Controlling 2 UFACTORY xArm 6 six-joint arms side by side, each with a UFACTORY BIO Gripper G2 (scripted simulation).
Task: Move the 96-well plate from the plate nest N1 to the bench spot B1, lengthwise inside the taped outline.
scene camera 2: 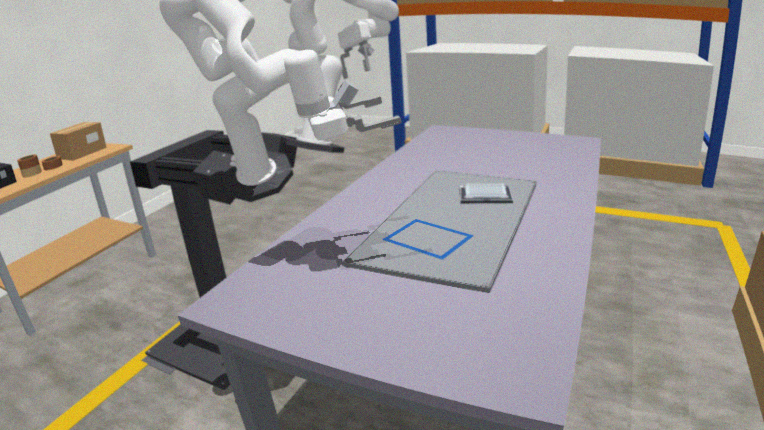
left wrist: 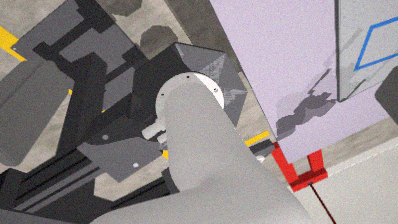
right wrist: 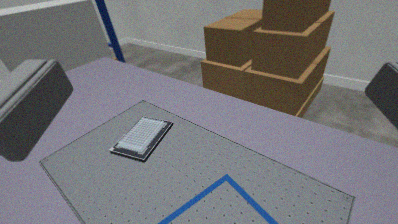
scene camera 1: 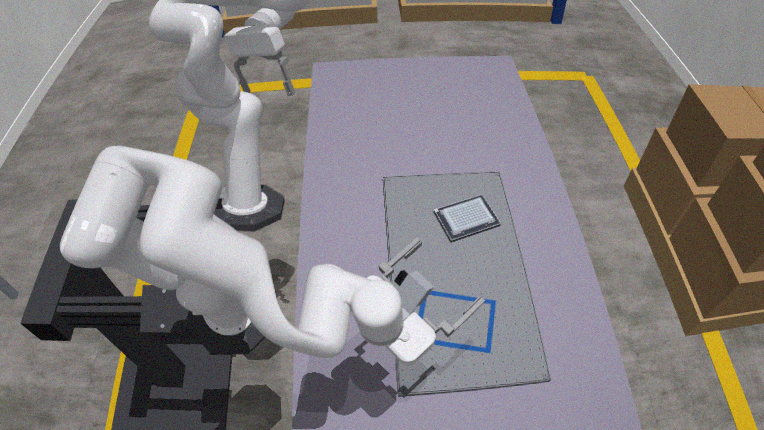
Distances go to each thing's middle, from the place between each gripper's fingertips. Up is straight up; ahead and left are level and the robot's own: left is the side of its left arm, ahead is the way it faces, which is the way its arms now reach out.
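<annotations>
The clear 96-well plate (scene camera 1: 478,214) is some way ahead of my right hand, far to the left of it and far below it.
As for the clear 96-well plate and my left hand, the hand is a good way to the left of the plate, well short of it and far above it.
</annotations>
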